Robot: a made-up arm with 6 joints.
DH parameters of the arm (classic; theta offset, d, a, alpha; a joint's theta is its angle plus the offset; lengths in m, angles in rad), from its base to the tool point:
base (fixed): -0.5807 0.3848 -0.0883 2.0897
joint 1: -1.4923 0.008 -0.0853 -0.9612
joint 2: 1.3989 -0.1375 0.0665 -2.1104
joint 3: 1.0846 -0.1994 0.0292 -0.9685
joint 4: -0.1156 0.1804 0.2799 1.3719
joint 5: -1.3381 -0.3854 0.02 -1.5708
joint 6: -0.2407 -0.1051 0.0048 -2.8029
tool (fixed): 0.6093 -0.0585 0 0
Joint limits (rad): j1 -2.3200..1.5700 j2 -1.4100..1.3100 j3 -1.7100..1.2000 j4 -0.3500..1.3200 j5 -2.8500..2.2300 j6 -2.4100..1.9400
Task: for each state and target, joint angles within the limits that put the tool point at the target. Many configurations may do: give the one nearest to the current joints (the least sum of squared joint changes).
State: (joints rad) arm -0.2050 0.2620 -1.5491 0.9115 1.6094 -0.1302
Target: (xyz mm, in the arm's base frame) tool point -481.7 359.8 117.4
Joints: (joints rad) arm -0.7595 -0.3084 -1.3815 1.0757 1.8080 -0.0591
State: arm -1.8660 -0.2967 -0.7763 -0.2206 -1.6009 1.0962
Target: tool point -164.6 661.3 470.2
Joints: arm -1.3155 0.1530 -0.9935 -0.0304 -2.3142 1.3508
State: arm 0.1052 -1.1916 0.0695 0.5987 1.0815 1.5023
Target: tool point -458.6 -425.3 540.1
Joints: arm -0.6386 -1.4100 0.6627 0.4451 0.8565 1.3507
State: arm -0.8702 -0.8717 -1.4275 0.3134 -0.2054 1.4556
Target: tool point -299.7 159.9 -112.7
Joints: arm -0.2352 -1.0246 -1.6165 0.2782 -0.0791 1.5355
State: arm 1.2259 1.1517 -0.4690 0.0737 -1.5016 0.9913
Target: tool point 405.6 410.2 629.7
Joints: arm 0.9933 0.8994 -0.5867 0.0086 -2.2332 1.1915
